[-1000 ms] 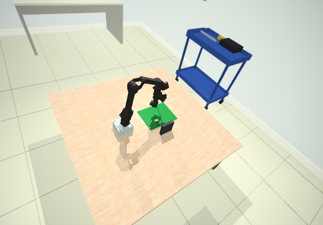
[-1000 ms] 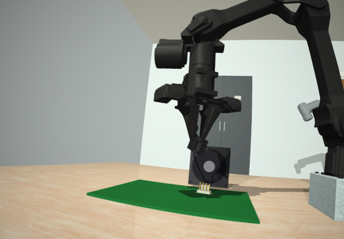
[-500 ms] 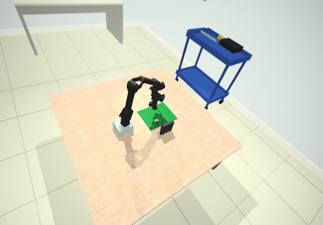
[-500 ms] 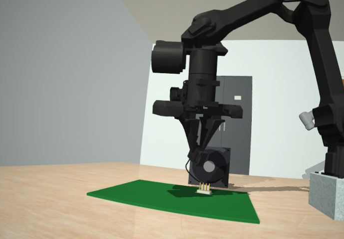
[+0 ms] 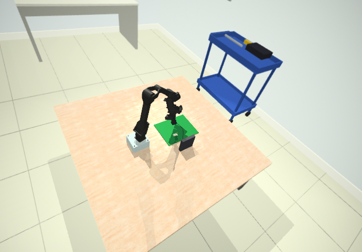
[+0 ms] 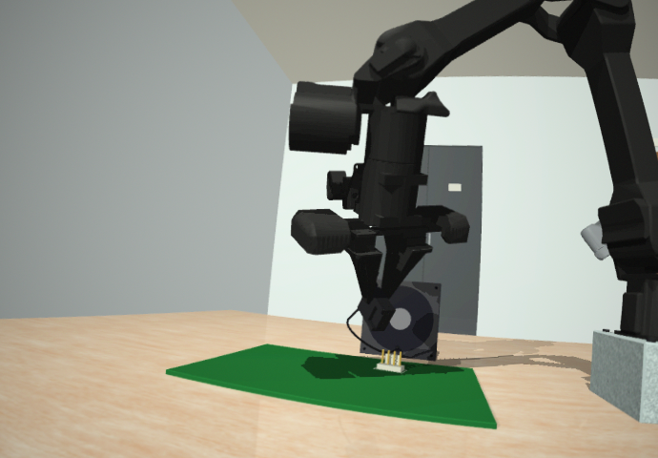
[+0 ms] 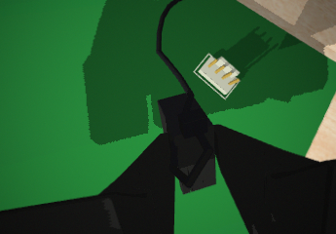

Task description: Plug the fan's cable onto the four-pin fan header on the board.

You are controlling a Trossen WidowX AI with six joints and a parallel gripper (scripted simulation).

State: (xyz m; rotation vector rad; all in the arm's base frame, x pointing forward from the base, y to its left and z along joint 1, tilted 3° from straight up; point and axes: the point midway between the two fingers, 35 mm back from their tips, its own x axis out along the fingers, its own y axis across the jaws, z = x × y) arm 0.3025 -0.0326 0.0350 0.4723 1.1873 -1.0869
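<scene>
Right now my gripper tip is 30 mm short of the green board, 20 mm to the left of it and 100 mm above it. Also, from my gripper tip: white four-pin header (30 mm behind, 60 mm to the right, 90 mm below); then black fan (50 mm behind, 190 mm to the right, 30 mm below); then black plug (10 mm below).
</scene>
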